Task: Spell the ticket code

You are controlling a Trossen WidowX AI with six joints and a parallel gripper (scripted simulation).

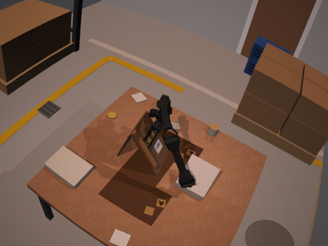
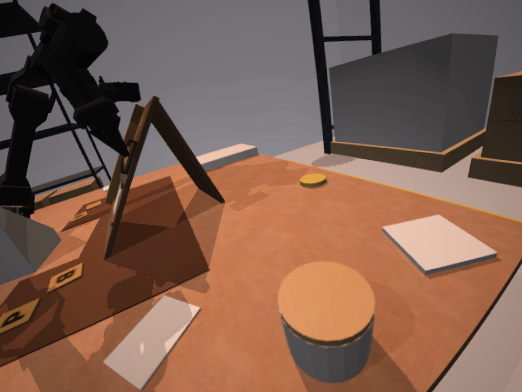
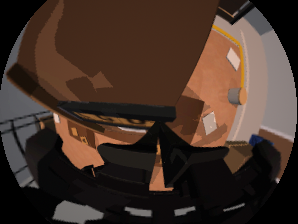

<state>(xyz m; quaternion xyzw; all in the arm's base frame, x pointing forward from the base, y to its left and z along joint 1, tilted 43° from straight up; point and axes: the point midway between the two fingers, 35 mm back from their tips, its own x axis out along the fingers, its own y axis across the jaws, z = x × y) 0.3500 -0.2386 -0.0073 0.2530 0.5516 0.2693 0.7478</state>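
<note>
Now: the white ticket 8 cm below my gripper tip, 6 cm to the left of it and 6 cm behind it. The rest, counted from my gripper tip: dark mat (18 cm below, 17 cm to the left, 16 cm behind); yellow disc (40 cm ahead, 18 cm below, 7 cm to the right); white card (28 cm to the right, 18 cm below, 3 cm behind).
</note>
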